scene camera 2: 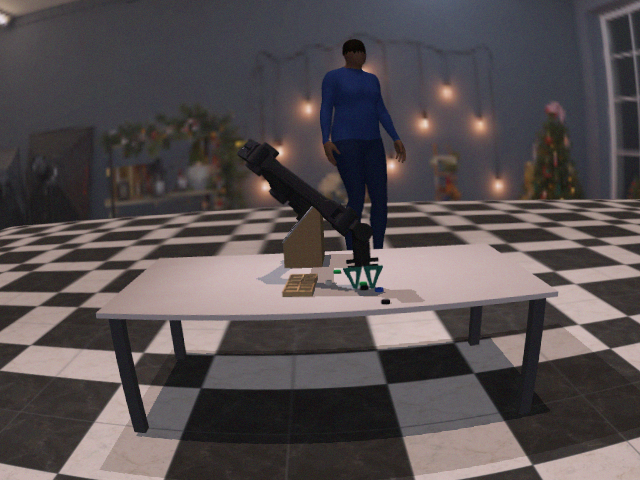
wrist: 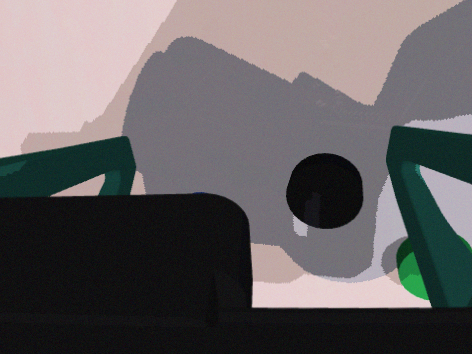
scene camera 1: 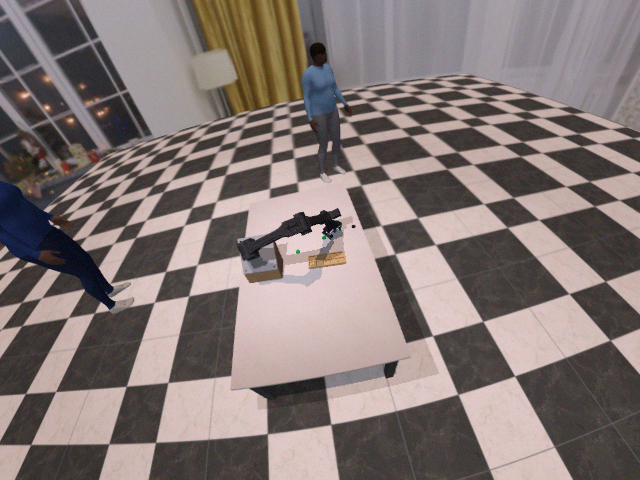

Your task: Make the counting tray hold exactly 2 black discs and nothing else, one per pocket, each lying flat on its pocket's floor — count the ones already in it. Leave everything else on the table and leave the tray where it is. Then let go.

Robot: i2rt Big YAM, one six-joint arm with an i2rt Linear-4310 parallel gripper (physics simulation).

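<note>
The wooden counting tray (scene camera 1: 327, 265) (scene camera 2: 297, 295) lies on the table; no disc shows in its pockets at this size. My gripper (scene camera 1: 333, 231) (scene camera 2: 363, 286) (wrist: 256, 147) is open, pointing down low over the discs. One black disc (scene camera 1: 331, 236) (scene camera 2: 363, 287) (wrist: 325, 191) lies flat between the spread fingers in the wrist view, nearer the right finger, with nothing gripped. A second black disc (scene camera 1: 353, 226) (scene camera 2: 385, 301) lies apart, near the table's long edge.
A green disc (scene camera 1: 324, 237) (scene camera 2: 363, 283) (wrist: 410, 275) is partly behind the right finger in the wrist view. A blue disc (scene camera 1: 334, 230) (scene camera 2: 378, 289) (wrist: 199, 193) is mostly hidden there. Another green disc (scene camera 1: 297, 251) (scene camera 2: 337, 271) lies between the tray and the arm's base block (scene camera 1: 264, 274) (scene camera 2: 305, 250).
</note>
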